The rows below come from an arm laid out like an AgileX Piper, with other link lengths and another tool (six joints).
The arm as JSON. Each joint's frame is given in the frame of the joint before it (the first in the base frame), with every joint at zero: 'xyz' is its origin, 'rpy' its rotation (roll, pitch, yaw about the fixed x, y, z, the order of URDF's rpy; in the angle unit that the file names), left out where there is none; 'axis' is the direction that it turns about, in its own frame. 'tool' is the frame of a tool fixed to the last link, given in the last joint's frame.
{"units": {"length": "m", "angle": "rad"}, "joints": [
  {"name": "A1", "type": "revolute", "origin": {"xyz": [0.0, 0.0, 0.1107]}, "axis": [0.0, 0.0, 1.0]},
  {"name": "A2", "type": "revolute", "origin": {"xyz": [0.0, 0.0, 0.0]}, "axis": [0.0, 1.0, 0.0]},
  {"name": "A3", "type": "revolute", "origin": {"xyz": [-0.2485, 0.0, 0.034]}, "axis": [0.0, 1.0, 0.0]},
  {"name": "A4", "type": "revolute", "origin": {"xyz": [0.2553, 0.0, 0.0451]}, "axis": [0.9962, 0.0, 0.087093]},
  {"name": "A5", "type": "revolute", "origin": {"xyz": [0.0, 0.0, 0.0]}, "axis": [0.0, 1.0, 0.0]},
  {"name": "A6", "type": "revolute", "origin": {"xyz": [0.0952, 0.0, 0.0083]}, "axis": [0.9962, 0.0, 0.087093]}
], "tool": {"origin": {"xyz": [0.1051, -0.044, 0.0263], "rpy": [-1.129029, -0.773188, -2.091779]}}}
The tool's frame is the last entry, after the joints.
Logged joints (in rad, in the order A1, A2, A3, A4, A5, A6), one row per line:
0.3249 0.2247 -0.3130 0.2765 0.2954 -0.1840
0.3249 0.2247 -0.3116 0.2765 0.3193 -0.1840
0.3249 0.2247 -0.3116 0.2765 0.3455 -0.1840
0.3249 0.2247 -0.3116 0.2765 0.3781 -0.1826
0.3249 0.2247 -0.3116 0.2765 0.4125 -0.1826
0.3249 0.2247 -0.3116 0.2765 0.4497 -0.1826
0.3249 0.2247 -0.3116 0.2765 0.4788 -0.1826
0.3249 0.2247 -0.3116 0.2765 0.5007 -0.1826
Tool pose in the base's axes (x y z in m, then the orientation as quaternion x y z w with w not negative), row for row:
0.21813 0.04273 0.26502 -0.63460 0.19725 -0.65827 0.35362
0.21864 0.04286 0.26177 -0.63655 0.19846 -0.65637 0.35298
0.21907 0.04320 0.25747 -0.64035 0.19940 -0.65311 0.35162
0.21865 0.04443 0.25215 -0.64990 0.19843 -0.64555 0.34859
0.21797 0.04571 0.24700 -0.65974 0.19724 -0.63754 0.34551
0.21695 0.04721 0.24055 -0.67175 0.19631 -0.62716 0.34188
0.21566 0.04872 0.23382 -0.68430 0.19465 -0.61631 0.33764
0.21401 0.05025 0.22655 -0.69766 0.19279 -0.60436 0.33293
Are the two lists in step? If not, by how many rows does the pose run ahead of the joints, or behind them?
The pose runs 2 rows behind the joints: the pose in row i belongs to the joints in row i - 2.
